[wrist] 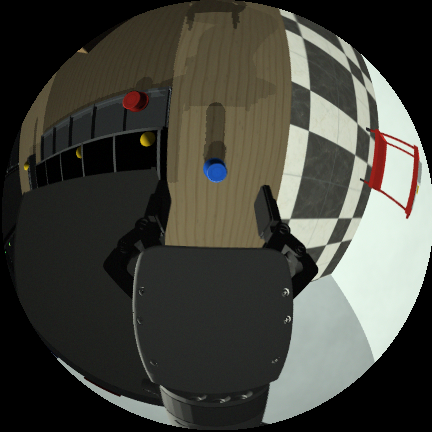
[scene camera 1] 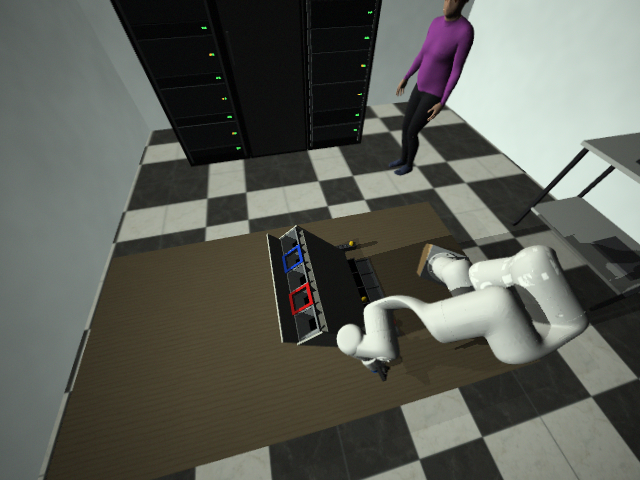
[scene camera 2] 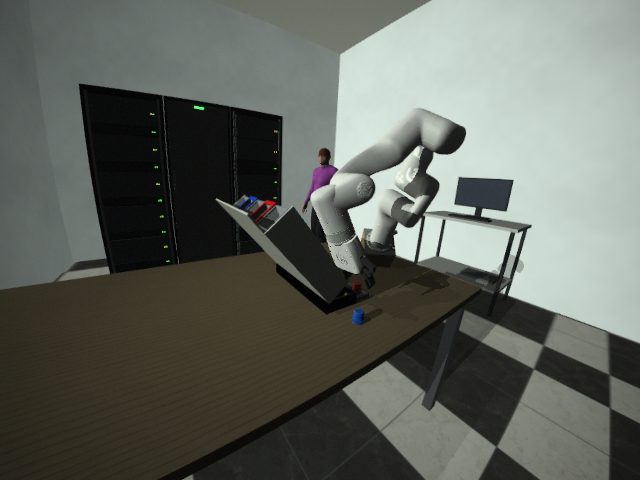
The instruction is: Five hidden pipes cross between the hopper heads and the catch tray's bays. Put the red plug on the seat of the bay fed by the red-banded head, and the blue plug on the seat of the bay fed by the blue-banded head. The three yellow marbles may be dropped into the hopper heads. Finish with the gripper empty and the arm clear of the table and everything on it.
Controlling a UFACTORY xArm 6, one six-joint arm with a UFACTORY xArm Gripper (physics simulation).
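Places are measured from the arm's base along level axes (x left, y back, z up), in metres.
Where they show: gripper, fingertip midpoint: (wrist: 213, 191) (scene camera 2: 359, 281); arm's base, link origin: (scene camera 2: 379, 241).
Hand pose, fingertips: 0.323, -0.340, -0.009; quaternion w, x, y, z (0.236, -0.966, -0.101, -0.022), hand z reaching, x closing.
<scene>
Things, the pixels of their top centre, and the offset from my fingertips, as dx, dy, dz. "*": a spot on its surface instead. Level surfaces: height alone.
- blue plug, top centre: (wrist: 216, 172) (scene camera 2: 359, 311) +0.016, -0.001, -0.092
- red plug, top centre: (wrist: 130, 98) (scene camera 2: 357, 282) -0.139, +0.096, -0.085
- catch tray, surface spot: (wrist: 107, 118) * -0.200, +0.067, -0.125
- yellow marble, top centre: (wrist: 144, 138) -0.103, +0.032, -0.100
- blue-banded head, surface spot: (scene camera 1: 284, 264) * -0.282, -0.314, +0.167
- red-banded head, surface spot: (scene camera 1: 292, 304) * -0.133, -0.285, +0.168
- wooden table's, surface height: dz -0.132
My gripper (scene camera 1: 381, 373) (scene camera 2: 368, 276) (wrist: 213, 191) is open and empty, above the table near the blue plug. The blue plug (scene camera 2: 358, 317) (wrist: 216, 170) stands upright on the table beside the tray's near end; in the wrist view it shows between and beyond the fingertips. The red plug (scene camera 2: 356, 286) (wrist: 135, 101) is on the end seat of the catch tray (wrist: 107, 118). One yellow marble (wrist: 147, 139) lies in that end bay, another (scene camera 1: 363, 299) (wrist: 79, 152) in the middle bay, a third (scene camera 1: 351, 243) (wrist: 27, 165) beyond the far end. The blue-banded head (scene camera 1: 284, 264) and red-banded head (scene camera 1: 292, 304) show.
The tilted dark housing (scene camera 1: 330, 289) (scene camera 2: 305, 258) rises close beside the gripper and hides the pipes. The wooden table's (scene camera 1: 196, 361) (scene camera 2: 206, 351) edge runs on the blue plug's other side. A person (scene camera 1: 436, 56) and server racks (scene camera 1: 268, 77) stand beyond the table.
</scene>
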